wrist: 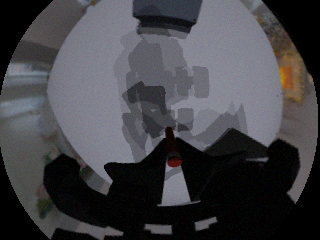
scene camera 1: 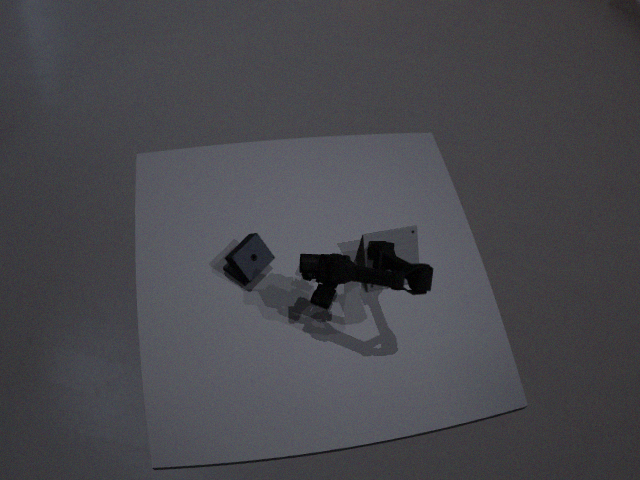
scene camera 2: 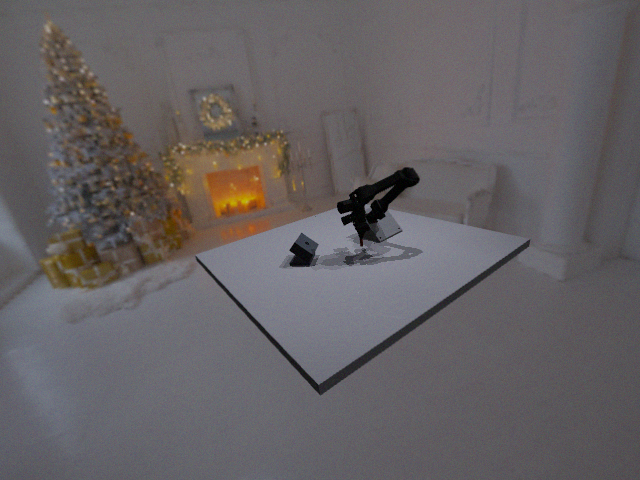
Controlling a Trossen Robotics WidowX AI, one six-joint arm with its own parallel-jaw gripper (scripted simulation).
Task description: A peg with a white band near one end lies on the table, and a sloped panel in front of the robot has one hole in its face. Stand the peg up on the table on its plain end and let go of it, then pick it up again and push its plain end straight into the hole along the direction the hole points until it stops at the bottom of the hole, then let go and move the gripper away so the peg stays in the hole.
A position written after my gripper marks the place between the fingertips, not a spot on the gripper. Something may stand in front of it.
Observation:
My gripper (wrist: 170, 140) carries a red peg.

